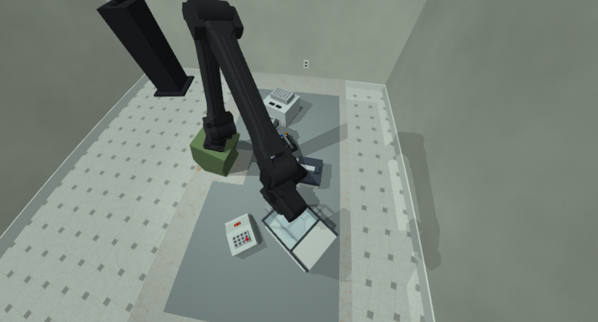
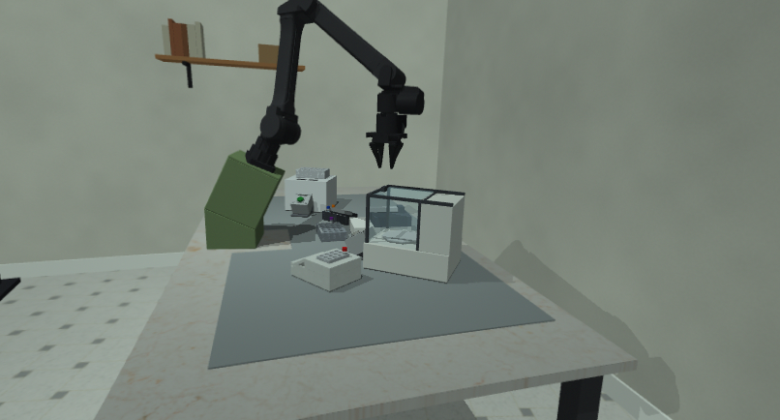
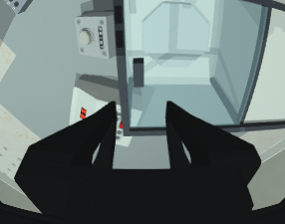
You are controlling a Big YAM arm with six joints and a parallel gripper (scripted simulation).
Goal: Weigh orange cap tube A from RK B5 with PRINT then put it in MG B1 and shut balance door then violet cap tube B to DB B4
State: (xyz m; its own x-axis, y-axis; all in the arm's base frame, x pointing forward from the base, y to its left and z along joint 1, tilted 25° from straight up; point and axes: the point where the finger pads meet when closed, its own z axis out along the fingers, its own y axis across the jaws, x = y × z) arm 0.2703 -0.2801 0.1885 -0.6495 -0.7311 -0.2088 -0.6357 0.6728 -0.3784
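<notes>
Now: the tube B 320 mm to the left of my hand, 250 mm below it and 70 mm behind it. Also, from my hand: balance door: 70 mm below, 20 mm to the right, 20 mm ahead; red-capped tube: 220 mm below, 150 mm behind, 100 mm to the right; balance pan: 200 mm below, 40 mm to the right, 40 mm ahead.
</notes>
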